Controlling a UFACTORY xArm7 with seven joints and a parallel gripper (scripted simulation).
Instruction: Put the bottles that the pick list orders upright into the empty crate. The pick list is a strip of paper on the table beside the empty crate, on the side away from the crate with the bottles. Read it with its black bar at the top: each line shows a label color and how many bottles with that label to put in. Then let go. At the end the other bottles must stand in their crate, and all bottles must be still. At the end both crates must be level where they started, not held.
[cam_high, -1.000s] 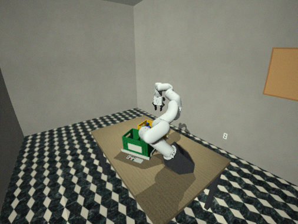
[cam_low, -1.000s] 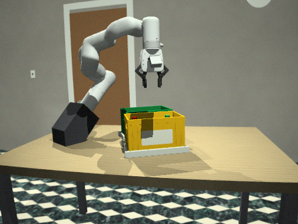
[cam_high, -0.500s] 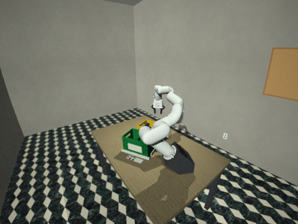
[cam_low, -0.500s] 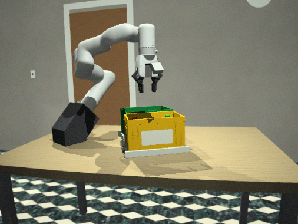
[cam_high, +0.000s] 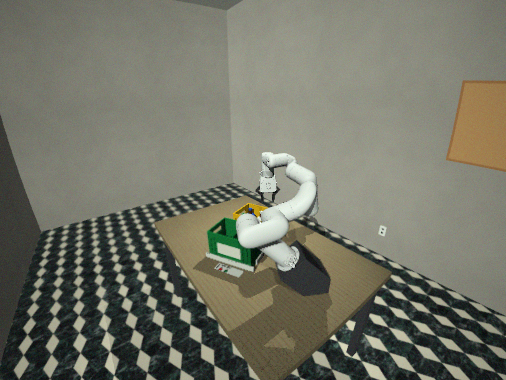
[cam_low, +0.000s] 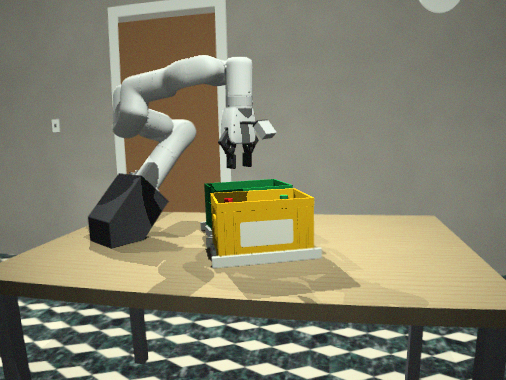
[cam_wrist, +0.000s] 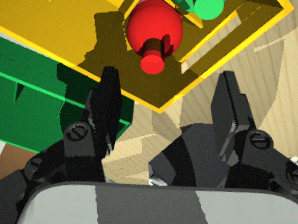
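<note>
Now: the red bottle 19 cm below my hand, 6 cm behind it and 3 cm to the left of it. From my hand the other things lie so: green-capped bottle: 19 cm below, 4 cm to the right; then yellow crate: 19 cm below, 5 cm to the left, 4 cm ahead; then white-topped bottle: 19 cm below, 6 cm ahead, 2 cm to the left.
</note>
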